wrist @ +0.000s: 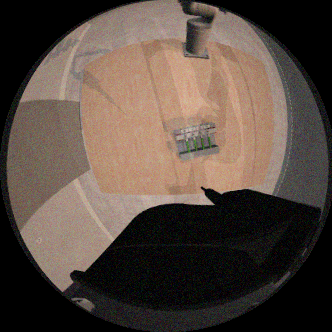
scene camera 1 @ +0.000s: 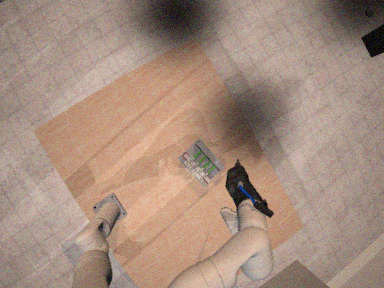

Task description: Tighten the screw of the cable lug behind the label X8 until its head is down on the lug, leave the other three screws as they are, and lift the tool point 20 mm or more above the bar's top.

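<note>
The terminal block is a small grey unit on the wooden table, with several green cables side by side and pale lugs and labels along one side. The label letters, X8 among them, are too small to read, and the screw heads cannot be made out. My gripper, the black screwdriver tool, has a thin tip. In the scene view the tip is to the right of the block, apart from it. In the wrist view the tip is below the block. Its height is hard to judge. It has no fingers to show open or shut.
The wooden table lies under the block. The arm's base stands on the table's far side from the tool. A black box is at the upper right of the scene view. Dark blurred patches cover parts of that view.
</note>
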